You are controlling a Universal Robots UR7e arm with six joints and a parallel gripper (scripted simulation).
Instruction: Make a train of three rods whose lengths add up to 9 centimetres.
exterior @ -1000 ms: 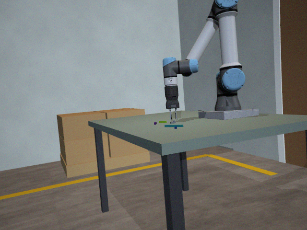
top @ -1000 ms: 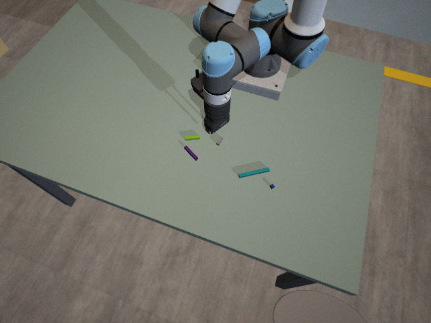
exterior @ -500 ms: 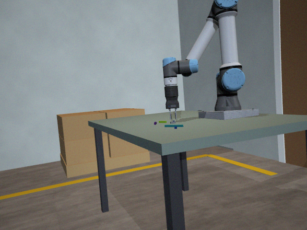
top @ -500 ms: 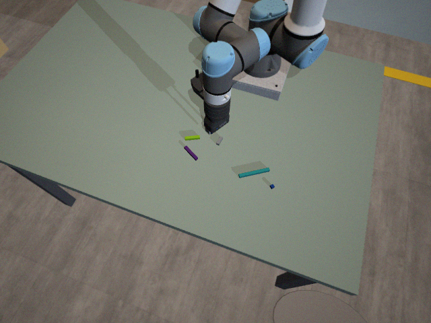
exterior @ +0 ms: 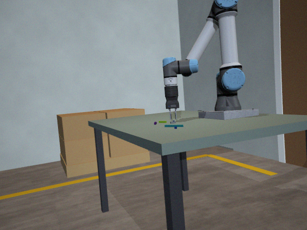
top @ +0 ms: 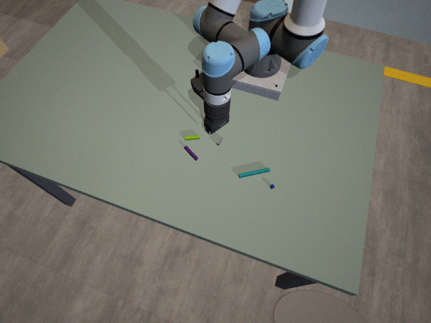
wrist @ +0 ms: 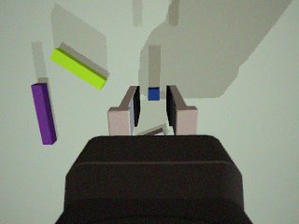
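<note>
My gripper is now 20 mm short of the grey rod, 40 mm to the right of it and 30 mm above it. From my hand the other things lie so: lime rod (50 mm ahead, 50 mm to the right, 30 mm below); then purple rod (100 mm ahead, 30 mm to the right, 30 mm below); then turquoise rod (80 mm ahead, 190 mm to the left, 30 mm below).
</note>
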